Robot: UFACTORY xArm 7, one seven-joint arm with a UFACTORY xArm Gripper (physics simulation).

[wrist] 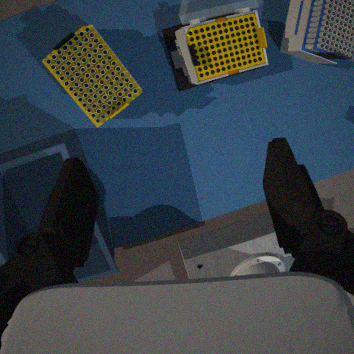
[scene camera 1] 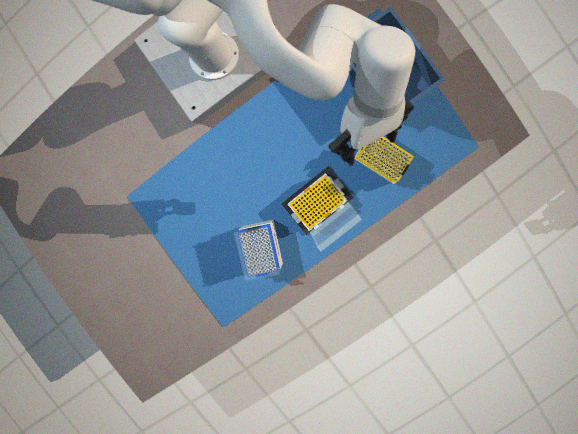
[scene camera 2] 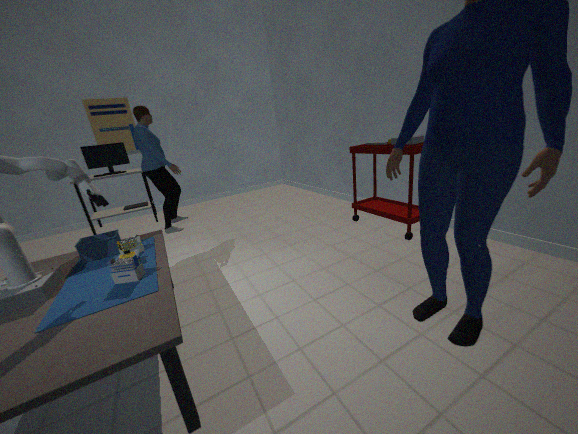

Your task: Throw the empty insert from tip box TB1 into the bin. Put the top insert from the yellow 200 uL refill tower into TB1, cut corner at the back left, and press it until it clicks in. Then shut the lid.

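Tip box TB1 [scene camera 1: 293, 220] [wrist: 185, 55] stands in a dark holder, its clear lid [scene camera 1: 336, 229] [wrist: 215, 9] open. A yellow insert [scene camera 1: 317, 202] [wrist: 227, 46] with dark, empty holes sits in it. The yellow refill tower [scene camera 1: 385, 159] [wrist: 92, 75] stands apart from TB1; its top insert is filled with tips. The inserts' cut corners cannot be made out. My gripper [scene camera 1: 372, 151] [scene camera 2: 98, 200] [wrist: 175, 169] is open and empty, high above the mat. The blue bin [scene camera 1: 425, 90] [scene camera 2: 95, 247] [wrist: 37, 185] stands at the mat's corner, partly hidden by the arm in scene camera 1.
A white tip box with a blue rim [scene camera 1: 259, 251] [scene camera 2: 127, 271] [wrist: 335, 30] stands on the blue mat [scene camera 1: 200, 175] on the other side of TB1. The arm's base plate [scene camera 1: 170, 85] is behind the mat. Two people and a red cart [scene camera 2: 382, 149] are beyond the table.
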